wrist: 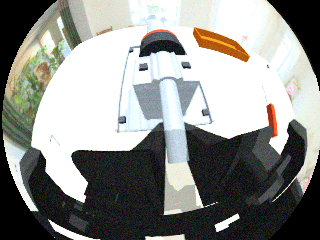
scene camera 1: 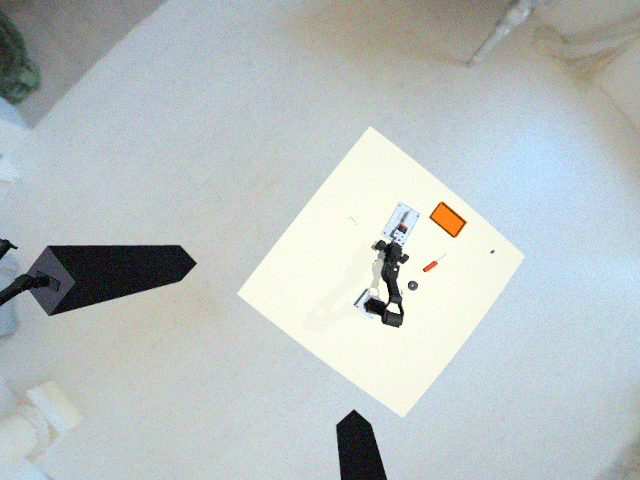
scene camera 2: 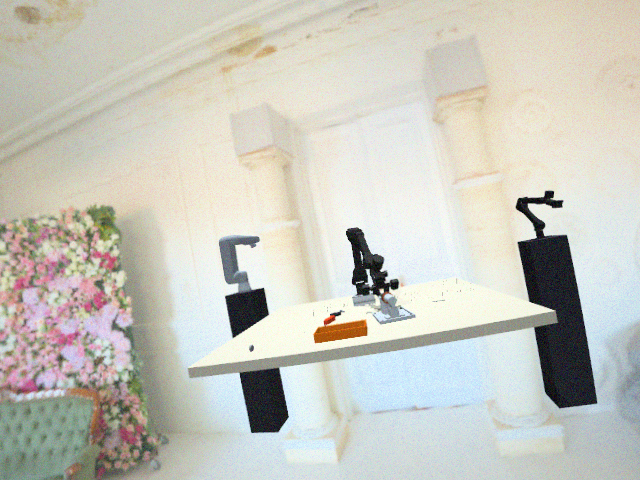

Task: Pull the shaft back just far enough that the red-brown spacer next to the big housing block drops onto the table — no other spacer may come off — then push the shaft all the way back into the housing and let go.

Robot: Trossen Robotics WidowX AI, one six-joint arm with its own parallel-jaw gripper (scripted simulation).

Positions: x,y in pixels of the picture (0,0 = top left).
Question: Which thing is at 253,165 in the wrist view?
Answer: My gripper.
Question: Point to a fixture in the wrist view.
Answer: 138,107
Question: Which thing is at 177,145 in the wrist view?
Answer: A grey shaft.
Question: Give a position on a fixture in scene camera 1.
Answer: At 405,215
